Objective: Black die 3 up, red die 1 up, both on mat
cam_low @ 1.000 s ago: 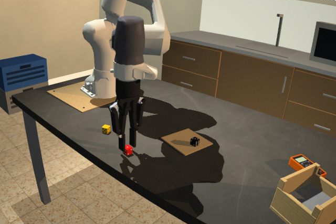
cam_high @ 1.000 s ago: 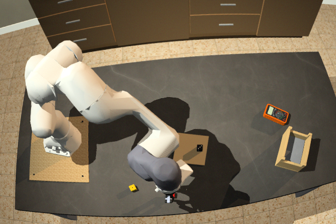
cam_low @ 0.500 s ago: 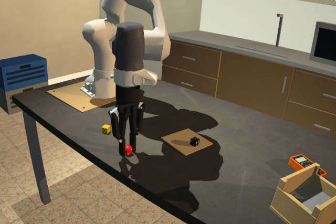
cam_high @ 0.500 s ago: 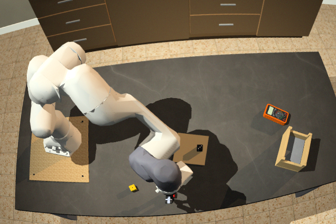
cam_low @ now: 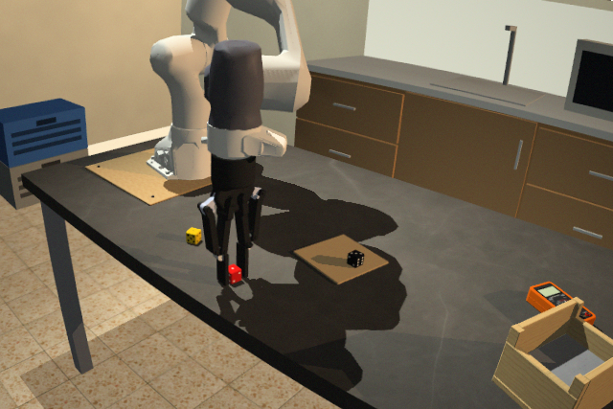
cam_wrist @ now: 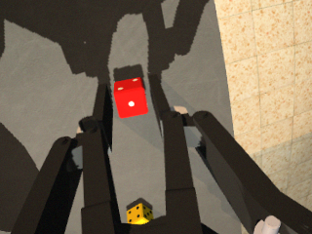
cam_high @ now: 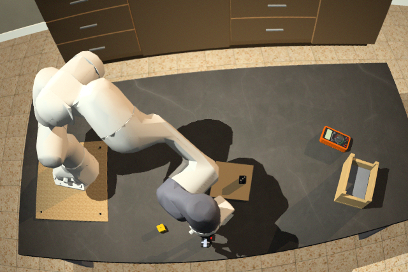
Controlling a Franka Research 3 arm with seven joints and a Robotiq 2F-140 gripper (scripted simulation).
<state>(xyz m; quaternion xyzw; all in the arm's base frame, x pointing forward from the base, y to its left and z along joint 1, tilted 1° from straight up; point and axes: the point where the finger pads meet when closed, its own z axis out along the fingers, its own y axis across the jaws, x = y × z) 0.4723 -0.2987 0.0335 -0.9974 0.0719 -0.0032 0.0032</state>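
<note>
My hand is 2 cm above the red die. From my hand the other things lie so: black die (20 cm to the left, 14 cm ahead, 2 cm below); then yellow die (16 cm behind, 4 cm to the left, 2 cm below); then tan mat (21 cm to the left, 10 cm ahead, 3 cm below).
</note>
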